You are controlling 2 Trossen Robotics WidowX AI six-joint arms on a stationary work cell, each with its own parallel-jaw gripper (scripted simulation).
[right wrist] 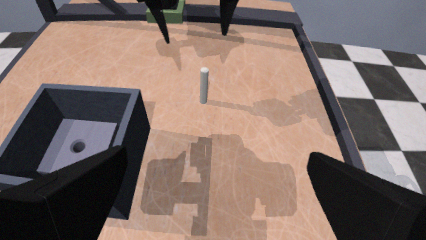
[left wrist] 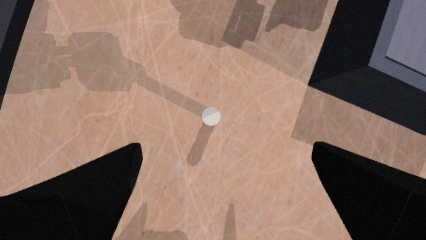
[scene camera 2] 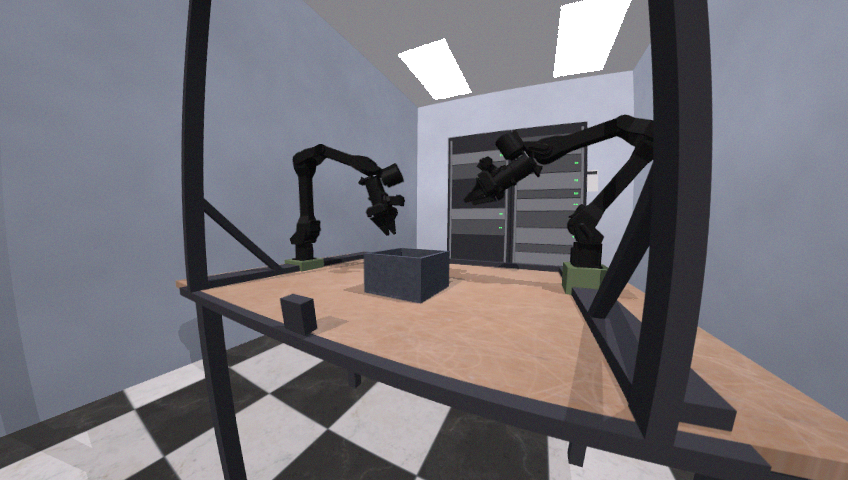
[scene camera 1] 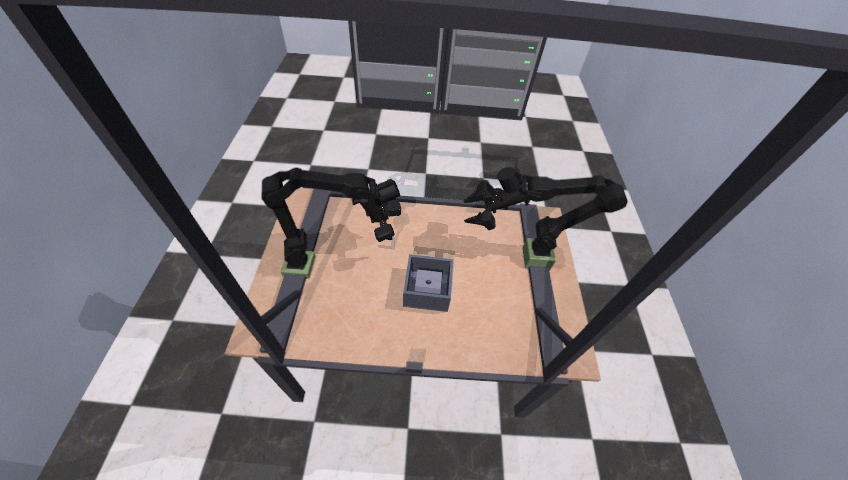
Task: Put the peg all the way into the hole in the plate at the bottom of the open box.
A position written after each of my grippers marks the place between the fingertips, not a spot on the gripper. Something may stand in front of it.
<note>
I see my left gripper [scene camera 2: 391,234], my right gripper [scene camera 2: 468,202] and a box [scene camera 2: 415,275].
The box shows as well in scene camera 1 [scene camera 1: 411,299]. My left gripper shows as well in the left wrist view [left wrist: 227,150] and in scene camera 1 [scene camera 1: 388,229]. My right gripper also shows in the right wrist view [right wrist: 219,158] and in scene camera 1 [scene camera 1: 464,211].
</note>
